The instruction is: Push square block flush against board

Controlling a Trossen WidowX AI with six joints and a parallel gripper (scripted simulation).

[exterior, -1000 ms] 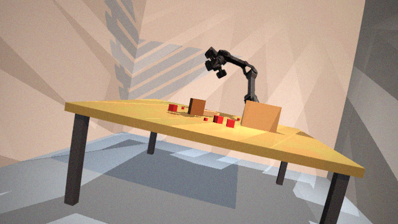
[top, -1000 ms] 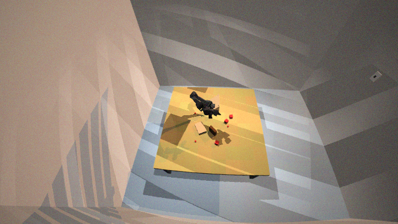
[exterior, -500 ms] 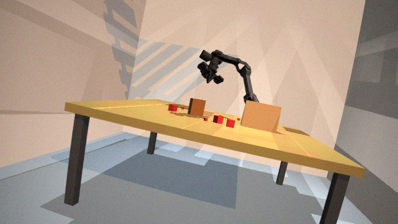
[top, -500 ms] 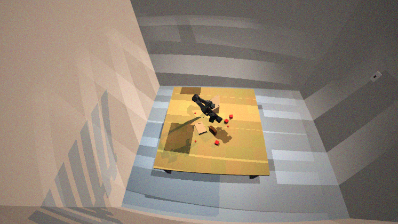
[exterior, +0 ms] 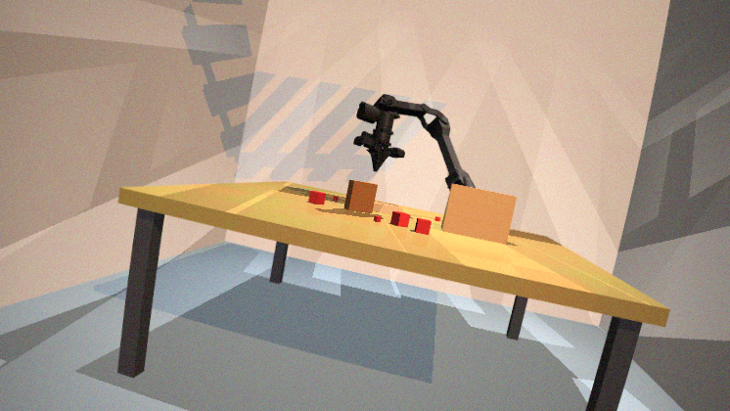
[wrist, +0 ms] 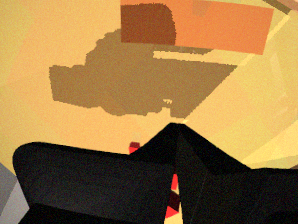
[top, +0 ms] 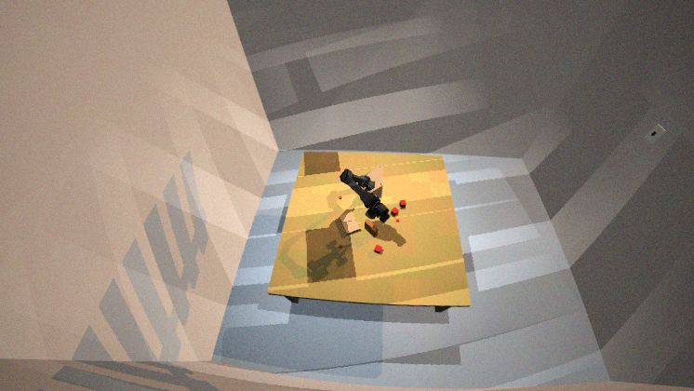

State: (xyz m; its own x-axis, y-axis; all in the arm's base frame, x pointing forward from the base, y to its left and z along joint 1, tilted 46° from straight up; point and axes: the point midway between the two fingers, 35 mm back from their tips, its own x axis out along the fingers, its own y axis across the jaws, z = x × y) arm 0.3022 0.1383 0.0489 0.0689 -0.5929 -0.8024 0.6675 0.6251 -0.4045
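Right now my gripper tip is 4 cm short of the square block, 4 cm to the left of it and 10 cm above it. Also, from my gripper tip: pale board (20 cm to the right, 13 cm below).
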